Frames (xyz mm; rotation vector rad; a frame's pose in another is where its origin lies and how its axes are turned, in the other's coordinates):
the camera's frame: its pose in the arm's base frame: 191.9 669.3 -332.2 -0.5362 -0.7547 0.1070
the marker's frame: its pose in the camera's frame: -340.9 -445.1 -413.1 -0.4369 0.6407 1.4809
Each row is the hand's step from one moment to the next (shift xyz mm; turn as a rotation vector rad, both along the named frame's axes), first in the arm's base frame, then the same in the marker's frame.
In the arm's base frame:
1: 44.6 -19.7 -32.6 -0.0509 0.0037 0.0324
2: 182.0 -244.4 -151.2 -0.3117 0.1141 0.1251
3: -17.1 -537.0 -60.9 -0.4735 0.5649 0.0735
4: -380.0 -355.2 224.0 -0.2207 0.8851 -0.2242
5: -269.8 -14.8 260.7 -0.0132 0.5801 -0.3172
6: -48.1 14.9 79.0 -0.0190 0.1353 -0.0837
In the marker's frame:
1: 39.6 -13.0 -41.3 -0.0487 0.0210 0.0290
2: 112.4 -13.6 -320.8 -0.2054 0.1550 0.2442
3: -168.3 144.1 -493.2 -0.0691 0.2337 0.6995
4: -497.6 235.0 -133.8 0.4109 0.1487 0.8315
5: -341.1 65.8 142.4 0.4666 0.0918 0.4595
6: -79.5 -10.2 48.5 0.1087 0.0397 0.1108

